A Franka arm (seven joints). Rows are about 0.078 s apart.
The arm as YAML. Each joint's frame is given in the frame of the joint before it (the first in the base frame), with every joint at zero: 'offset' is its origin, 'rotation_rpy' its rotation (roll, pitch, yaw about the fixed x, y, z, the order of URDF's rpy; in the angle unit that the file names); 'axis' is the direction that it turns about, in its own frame. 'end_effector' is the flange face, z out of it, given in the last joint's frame.
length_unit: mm
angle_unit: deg
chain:
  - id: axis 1
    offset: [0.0, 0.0, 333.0]
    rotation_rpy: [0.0, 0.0, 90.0]
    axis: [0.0, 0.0, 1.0]
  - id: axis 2
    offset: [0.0, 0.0, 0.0]
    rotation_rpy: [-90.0, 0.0, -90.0]
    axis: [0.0, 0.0, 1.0]
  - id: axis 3
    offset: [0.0, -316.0, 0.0]
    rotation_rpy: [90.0, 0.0, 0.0]
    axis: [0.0, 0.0, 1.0]
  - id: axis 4
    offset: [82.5, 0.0, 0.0]
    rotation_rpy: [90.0, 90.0, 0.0]
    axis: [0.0, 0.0, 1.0]
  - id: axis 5
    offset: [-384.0, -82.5, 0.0]
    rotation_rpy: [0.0, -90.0, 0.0]
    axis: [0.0, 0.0, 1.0]
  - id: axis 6
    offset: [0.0, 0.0, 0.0]
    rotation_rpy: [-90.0, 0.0, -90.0]
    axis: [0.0, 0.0, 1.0]
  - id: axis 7
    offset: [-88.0, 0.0, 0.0]
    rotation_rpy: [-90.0, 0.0, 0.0]
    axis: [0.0, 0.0, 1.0]
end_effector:
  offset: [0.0, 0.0, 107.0]
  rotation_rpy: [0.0, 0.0, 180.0]
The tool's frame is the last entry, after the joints.
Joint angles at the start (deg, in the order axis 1, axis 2, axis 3, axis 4, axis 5, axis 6, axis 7):
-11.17, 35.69, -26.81, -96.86, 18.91, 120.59, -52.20
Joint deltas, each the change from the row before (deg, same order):
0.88, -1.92, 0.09, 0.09, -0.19, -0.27, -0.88
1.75, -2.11, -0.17, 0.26, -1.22, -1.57, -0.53
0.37, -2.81, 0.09, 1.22, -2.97, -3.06, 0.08
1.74, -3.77, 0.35, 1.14, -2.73, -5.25, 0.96
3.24, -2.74, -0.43, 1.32, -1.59, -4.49, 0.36
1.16, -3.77, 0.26, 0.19, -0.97, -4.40, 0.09
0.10, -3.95, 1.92, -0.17, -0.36, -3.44, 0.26
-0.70, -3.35, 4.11, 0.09, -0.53, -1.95, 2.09
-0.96, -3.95, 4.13, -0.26, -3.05, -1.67, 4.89
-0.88, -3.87, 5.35, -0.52, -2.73, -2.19, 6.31
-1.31, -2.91, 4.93, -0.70, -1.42, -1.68, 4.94
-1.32, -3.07, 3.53, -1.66, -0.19, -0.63, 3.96
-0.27, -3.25, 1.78, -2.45, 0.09, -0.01, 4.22
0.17, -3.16, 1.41, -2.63, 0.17, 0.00, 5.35
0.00, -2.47, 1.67, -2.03, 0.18, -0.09, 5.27
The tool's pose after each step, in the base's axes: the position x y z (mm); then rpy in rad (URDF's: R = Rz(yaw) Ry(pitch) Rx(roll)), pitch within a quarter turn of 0, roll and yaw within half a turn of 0. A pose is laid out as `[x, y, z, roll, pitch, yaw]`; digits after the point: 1 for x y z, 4 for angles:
[556.3, -360.0, 275.5, -3.0533, 0.0544, 0.1562]
[566.2, -343.5, 298.3, -3.0583, 0.0464, 0.2069]
[569.0, -338.3, 333.0, -3.0731, 0.0527, 0.2455]
[573.9, -314.6, 374.1, -3.0628, 0.0673, 0.2917]
[582.3, -282.7, 408.1, -3.0548, 0.0776, 0.3508]
[575.2, -265.0, 442.4, -3.0311, 0.0741, 0.3822]
[568.2, -243.4, 474.4, -3.0055, 0.0514, 0.4162]
[568.5, -211.6, 503.1, -2.9994, 0.0242, 0.4426]
[560.7, -185.6, 536.1, -3.0346, 0.0293, 0.4237]
[552.3, -146.2, 565.8, -3.0659, 0.0420, 0.3991]
[543.5, -112.7, 585.7, -3.0859, 0.0493, 0.3786]
[530.7, -89.9, 600.4, -3.0964, 0.0414, 0.3482]
[515.5, -73.1, 610.4, -3.1045, 0.0317, 0.3007]
[500.1, -55.7, 617.0, -3.1109, 0.0263, 0.2345]
[487.9, -38.1, 621.5, -3.1179, 0.0240, 0.1708]

